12 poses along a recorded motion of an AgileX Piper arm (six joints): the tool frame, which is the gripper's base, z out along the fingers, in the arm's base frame.
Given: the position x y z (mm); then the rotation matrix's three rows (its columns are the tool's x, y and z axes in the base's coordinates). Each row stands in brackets.
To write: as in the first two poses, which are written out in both.
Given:
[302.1 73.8 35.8], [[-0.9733 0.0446 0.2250], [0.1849 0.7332 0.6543], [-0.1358 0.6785 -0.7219]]
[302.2 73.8 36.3], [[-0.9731 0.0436 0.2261], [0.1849 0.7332 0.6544], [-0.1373 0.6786 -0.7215]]
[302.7 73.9 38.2], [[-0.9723 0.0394 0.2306], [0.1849 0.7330 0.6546], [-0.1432 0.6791 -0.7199]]
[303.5 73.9 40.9], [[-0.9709 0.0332 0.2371], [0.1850 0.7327 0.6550], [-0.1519 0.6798 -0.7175]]
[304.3 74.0 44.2], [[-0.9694 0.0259 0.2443], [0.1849 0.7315 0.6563], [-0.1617 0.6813 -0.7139]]
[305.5 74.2 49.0], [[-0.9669 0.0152 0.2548], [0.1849 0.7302 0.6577], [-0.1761 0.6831 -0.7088]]
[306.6 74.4 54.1], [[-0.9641 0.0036 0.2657], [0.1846 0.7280 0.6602], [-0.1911 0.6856 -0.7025]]
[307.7 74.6 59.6], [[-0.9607 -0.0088 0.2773], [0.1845 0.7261 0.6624], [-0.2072 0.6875 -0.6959]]
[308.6 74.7 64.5], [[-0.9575 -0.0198 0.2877], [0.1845 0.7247 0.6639], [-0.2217 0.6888 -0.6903]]
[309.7 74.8 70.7], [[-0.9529 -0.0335 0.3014], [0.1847 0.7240 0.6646], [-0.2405 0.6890 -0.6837]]
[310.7 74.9 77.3], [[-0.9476 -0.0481 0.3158], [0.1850 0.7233 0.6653], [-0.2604 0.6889 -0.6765]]
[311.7 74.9 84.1], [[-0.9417 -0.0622 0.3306], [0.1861 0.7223 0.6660], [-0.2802 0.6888 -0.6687]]
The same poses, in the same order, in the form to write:
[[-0.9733 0.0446 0.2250 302.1], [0.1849 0.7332 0.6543 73.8], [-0.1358 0.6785 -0.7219 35.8], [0 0 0 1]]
[[-0.9731 0.0436 0.2261 302.2], [0.1849 0.7332 0.6544 73.8], [-0.1373 0.6786 -0.7215 36.3], [0 0 0 1]]
[[-0.9723 0.0394 0.2306 302.7], [0.1849 0.7330 0.6546 73.9], [-0.1432 0.6791 -0.7199 38.2], [0 0 0 1]]
[[-0.9709 0.0332 0.2371 303.5], [0.1850 0.7327 0.6550 73.9], [-0.1519 0.6798 -0.7175 40.9], [0 0 0 1]]
[[-0.9694 0.0259 0.2443 304.3], [0.1849 0.7315 0.6563 74.0], [-0.1617 0.6813 -0.7139 44.2], [0 0 0 1]]
[[-0.9669 0.0152 0.2548 305.5], [0.1849 0.7302 0.6577 74.2], [-0.1761 0.6831 -0.7088 49.0], [0 0 0 1]]
[[-0.9641 0.0036 0.2657 306.6], [0.1846 0.7280 0.6602 74.4], [-0.1911 0.6856 -0.7025 54.1], [0 0 0 1]]
[[-0.9607 -0.0088 0.2773 307.7], [0.1845 0.7261 0.6624 74.6], [-0.2072 0.6875 -0.6959 59.6], [0 0 0 1]]
[[-0.9575 -0.0198 0.2877 308.6], [0.1845 0.7247 0.6639 74.7], [-0.2217 0.6888 -0.6903 64.5], [0 0 0 1]]
[[-0.9529 -0.0335 0.3014 309.7], [0.1847 0.7240 0.6646 74.8], [-0.2405 0.6890 -0.6837 70.7], [0 0 0 1]]
[[-0.9476 -0.0481 0.3158 310.7], [0.1850 0.7233 0.6653 74.9], [-0.2604 0.6889 -0.6765 77.3], [0 0 0 1]]
[[-0.9417 -0.0622 0.3306 311.7], [0.1861 0.7223 0.6660 74.9], [-0.2802 0.6888 -0.6687 84.1], [0 0 0 1]]

